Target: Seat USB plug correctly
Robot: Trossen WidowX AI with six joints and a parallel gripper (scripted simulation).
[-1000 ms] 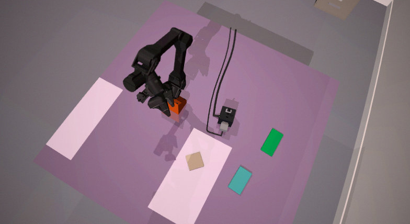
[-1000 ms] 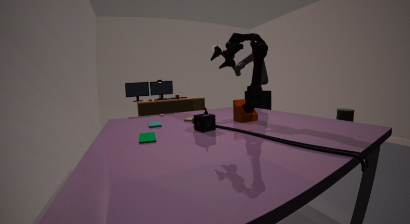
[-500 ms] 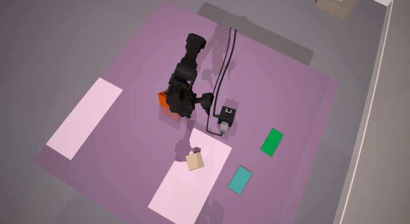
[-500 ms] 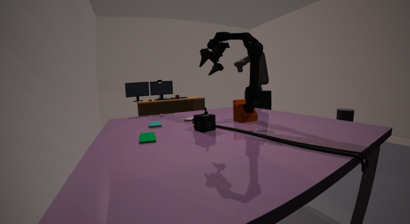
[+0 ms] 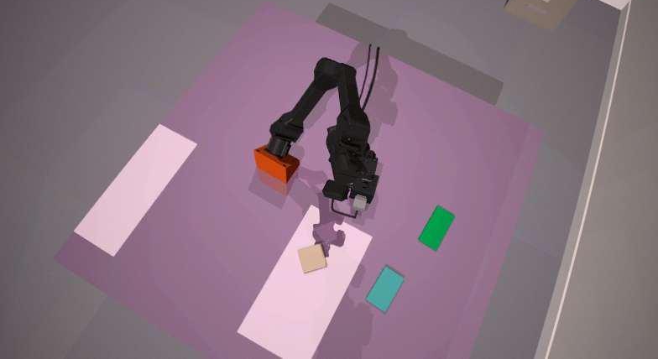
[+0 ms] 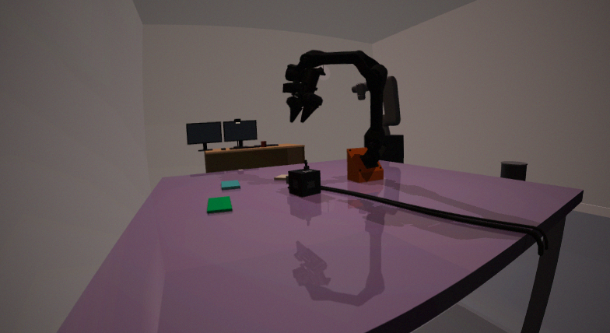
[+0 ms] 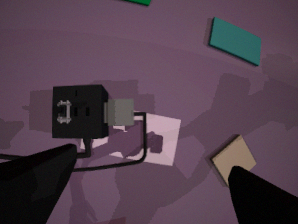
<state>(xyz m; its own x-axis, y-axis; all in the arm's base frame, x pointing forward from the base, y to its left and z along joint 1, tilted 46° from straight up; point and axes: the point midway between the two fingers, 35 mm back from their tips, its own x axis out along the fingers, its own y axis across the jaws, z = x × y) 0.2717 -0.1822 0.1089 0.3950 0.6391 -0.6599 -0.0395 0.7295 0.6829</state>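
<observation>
Right now the usb plug is 20 mm ahead of my gripper tip, 120 mm to the left of it and 150 mm below it. Round my gripper tip: teal tile 230 mm ahead, 160 mm to the right, 230 mm below; tan tile 20 mm behind, 190 mm to the right, 230 mm below; green tile 310 mm ahead, 110 mm to the left, 240 mm below.
</observation>
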